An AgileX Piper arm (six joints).
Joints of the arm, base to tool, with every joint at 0 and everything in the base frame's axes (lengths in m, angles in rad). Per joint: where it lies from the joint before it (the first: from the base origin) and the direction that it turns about. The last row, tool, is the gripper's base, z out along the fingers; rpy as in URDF.
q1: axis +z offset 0 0 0.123
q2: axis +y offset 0 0 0
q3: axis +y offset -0.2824 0 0.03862
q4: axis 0.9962 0 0.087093 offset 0.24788 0 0.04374
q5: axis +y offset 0 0 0
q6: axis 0.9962 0 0.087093 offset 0.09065 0 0.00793
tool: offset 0 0 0 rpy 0 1.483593 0
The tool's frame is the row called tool.
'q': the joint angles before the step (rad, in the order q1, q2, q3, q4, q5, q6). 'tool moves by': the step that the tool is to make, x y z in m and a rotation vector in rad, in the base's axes. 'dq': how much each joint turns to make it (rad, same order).
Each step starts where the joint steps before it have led.
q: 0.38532 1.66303 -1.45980 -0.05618 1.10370 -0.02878
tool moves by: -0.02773 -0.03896 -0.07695 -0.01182 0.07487 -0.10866
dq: -0.08518 -0.06257 0.38049 -0.00192 -0.24200 0.03926
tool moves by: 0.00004 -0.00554 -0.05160 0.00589 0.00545 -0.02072
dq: -0.01921 0.07732 0.13054 -0.00337 -0.20411 0.01422
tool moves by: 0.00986 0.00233 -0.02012 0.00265 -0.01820 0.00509
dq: -0.00139 0.06839 0.00462 -0.00967 -0.09126 0.00446
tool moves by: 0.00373 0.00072 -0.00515 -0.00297 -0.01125 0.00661
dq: 0.00002 0.02050 -0.00276 -0.01066 -0.02772 0.00215
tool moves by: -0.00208 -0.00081 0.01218 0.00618 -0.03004 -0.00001
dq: 0.00000 -0.03897 0.00027 -0.00320 0.00821 0.00166
